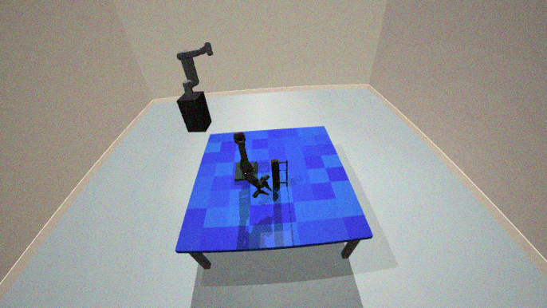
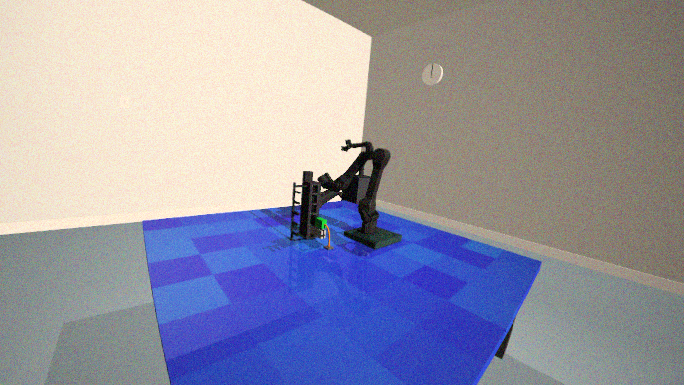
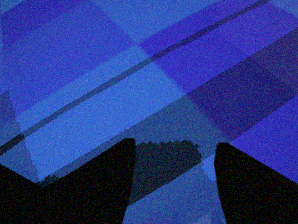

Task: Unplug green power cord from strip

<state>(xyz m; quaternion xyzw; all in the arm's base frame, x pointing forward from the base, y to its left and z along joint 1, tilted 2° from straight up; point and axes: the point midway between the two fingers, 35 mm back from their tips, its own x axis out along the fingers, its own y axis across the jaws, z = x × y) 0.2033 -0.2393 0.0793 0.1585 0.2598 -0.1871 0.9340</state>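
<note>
My gripper tip is 210 mm to the right of the green plug, 30 mm short of it and 20 mm below it.
</note>
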